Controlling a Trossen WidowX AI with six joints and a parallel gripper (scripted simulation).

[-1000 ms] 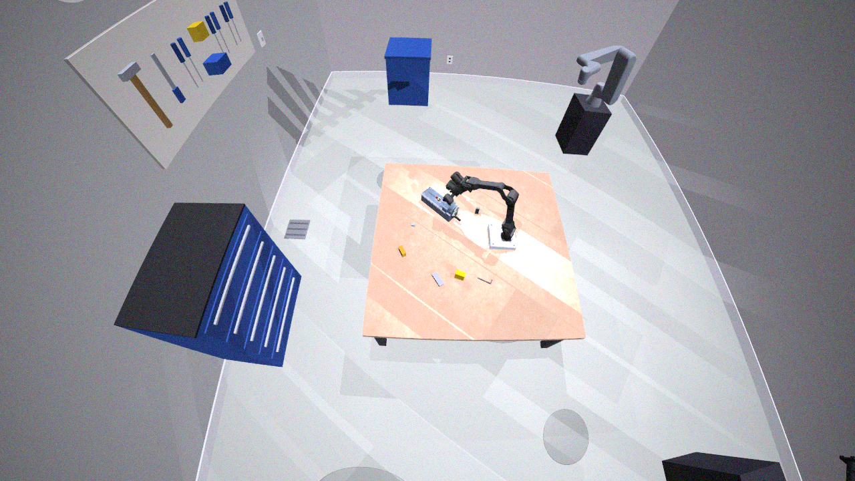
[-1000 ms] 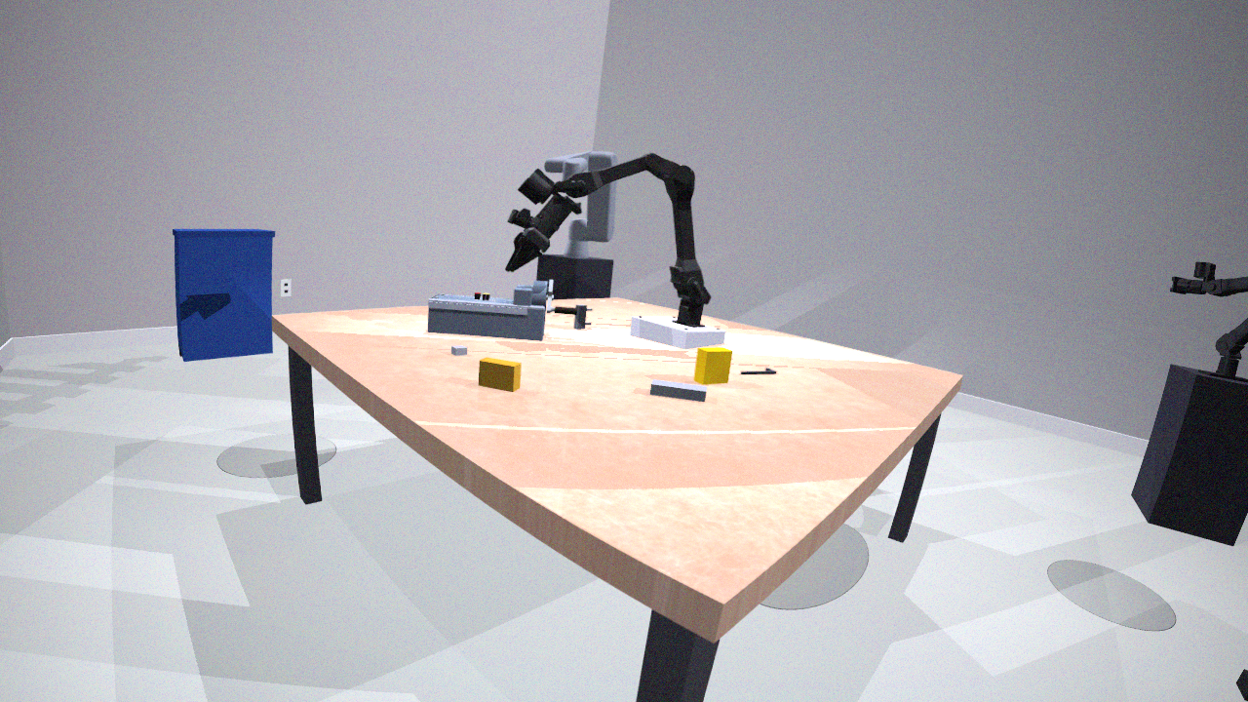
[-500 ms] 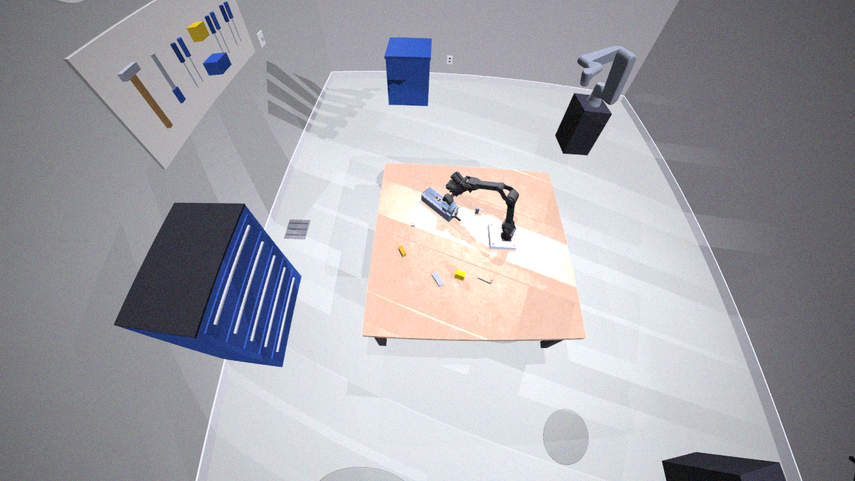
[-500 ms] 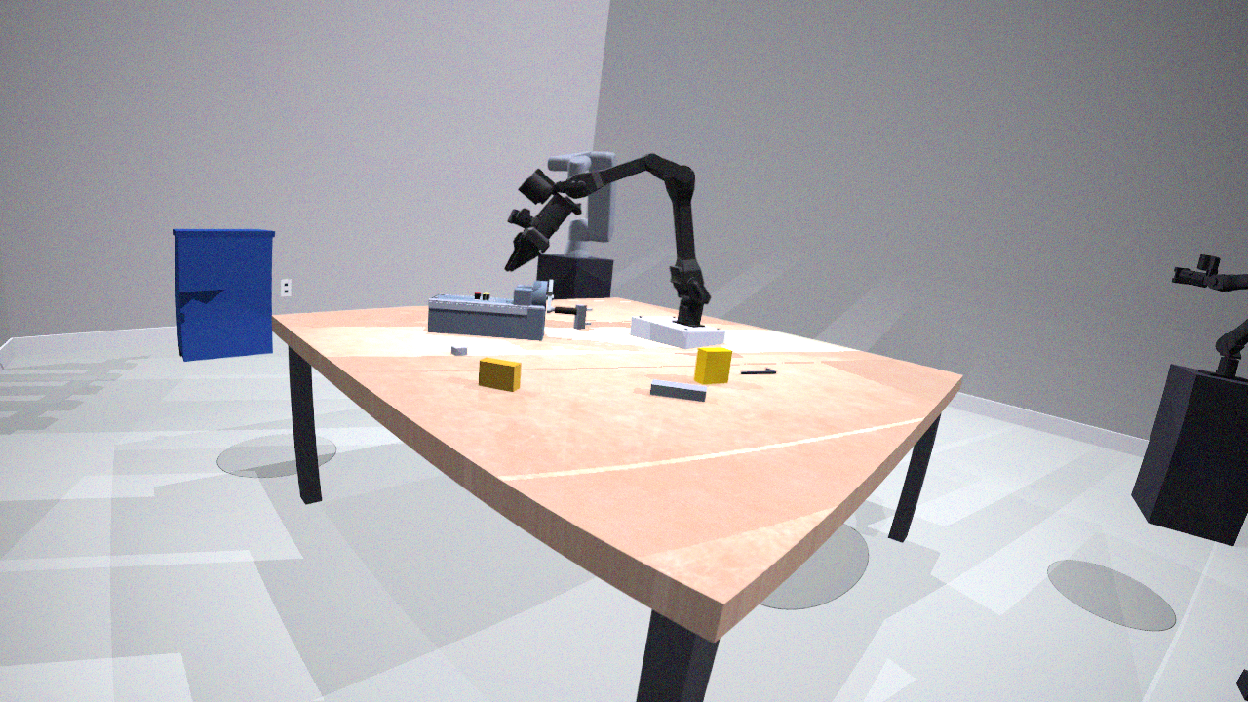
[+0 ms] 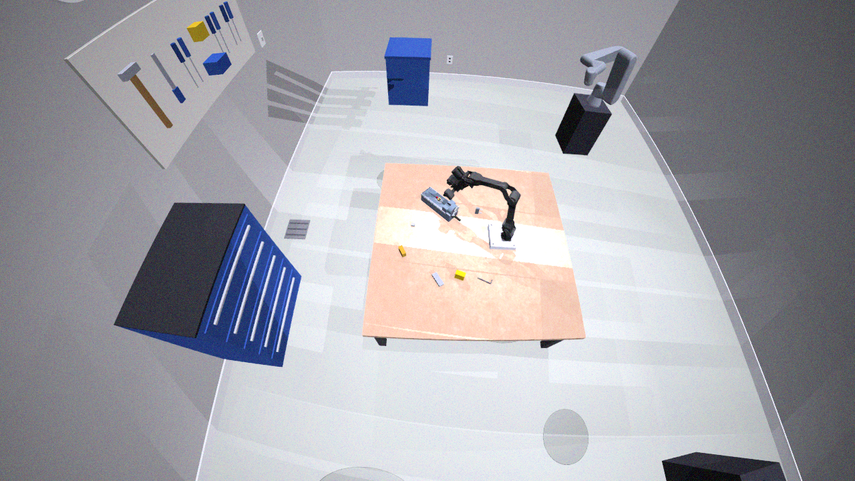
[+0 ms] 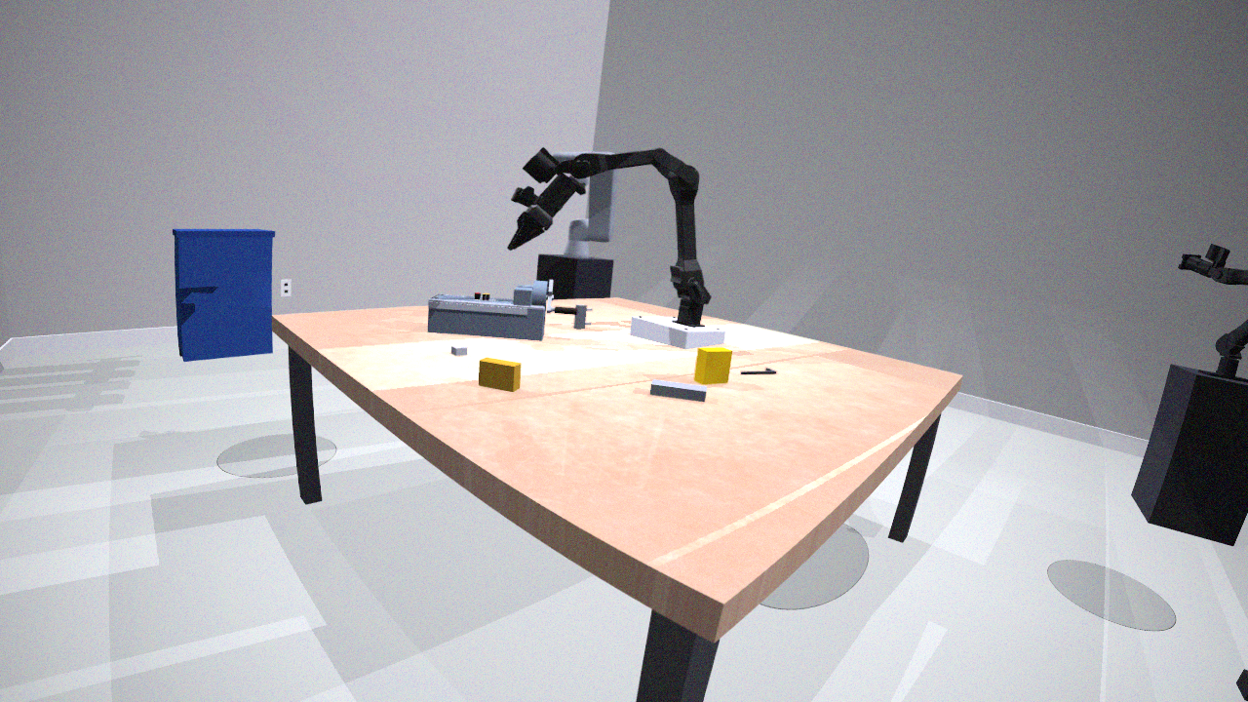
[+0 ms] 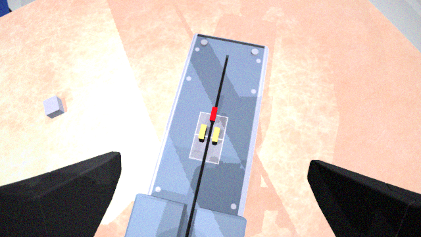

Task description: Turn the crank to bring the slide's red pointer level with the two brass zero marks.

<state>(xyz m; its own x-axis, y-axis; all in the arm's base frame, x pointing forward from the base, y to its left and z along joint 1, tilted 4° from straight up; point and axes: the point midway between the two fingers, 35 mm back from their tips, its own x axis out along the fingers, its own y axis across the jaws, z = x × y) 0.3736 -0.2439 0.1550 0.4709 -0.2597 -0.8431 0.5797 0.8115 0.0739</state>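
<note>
The crank is 120 mm below my gripper tip, 100 mm to the left of it and 70 mm behind it. Round my gripper tip: red pointer: 110 mm below, 60 mm ahead, 40 mm to the right; then grey cube: 220 mm ahead, 190 mm below, 130 mm to the left; then dark brown handle: 130 mm below, 120 mm to the left, 70 mm behind.
</note>
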